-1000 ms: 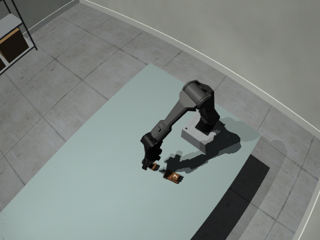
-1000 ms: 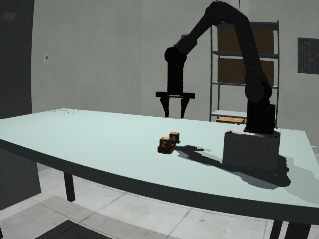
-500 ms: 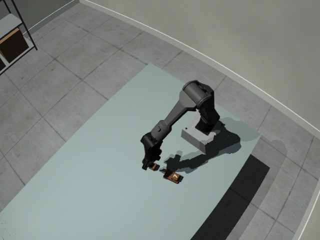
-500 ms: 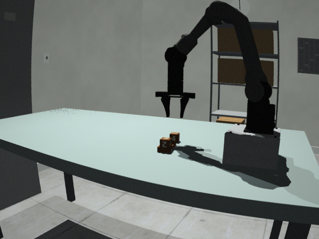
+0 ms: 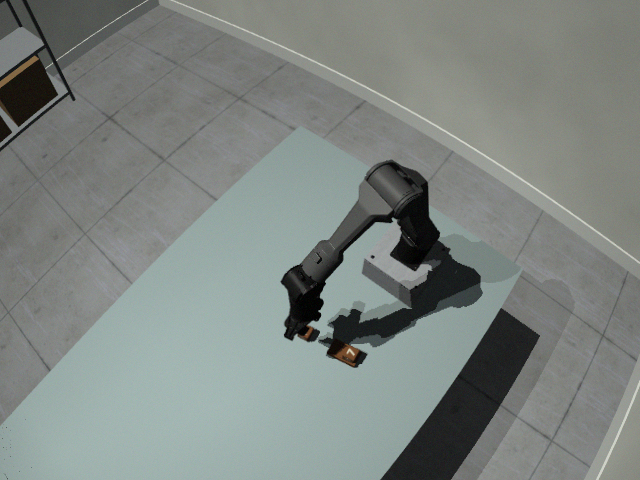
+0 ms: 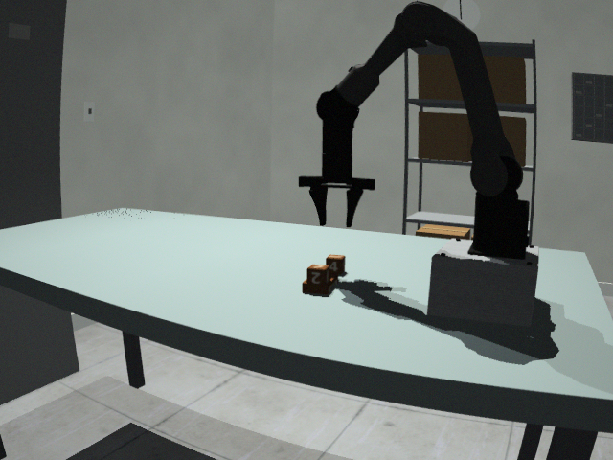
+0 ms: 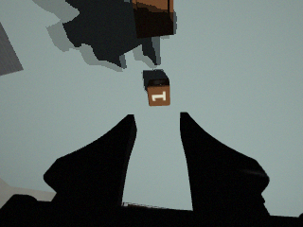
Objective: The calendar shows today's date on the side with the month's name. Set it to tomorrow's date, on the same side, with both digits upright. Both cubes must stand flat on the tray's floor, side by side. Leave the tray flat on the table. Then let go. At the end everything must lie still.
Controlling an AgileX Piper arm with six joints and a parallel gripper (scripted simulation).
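Now: the brown cube 20 mm behind my hand, 130 mm to the left of it and 70 mm below it. The rest, counted from my hand: brown tray 20 mm behind, 110 mm to the left, 90 mm below.
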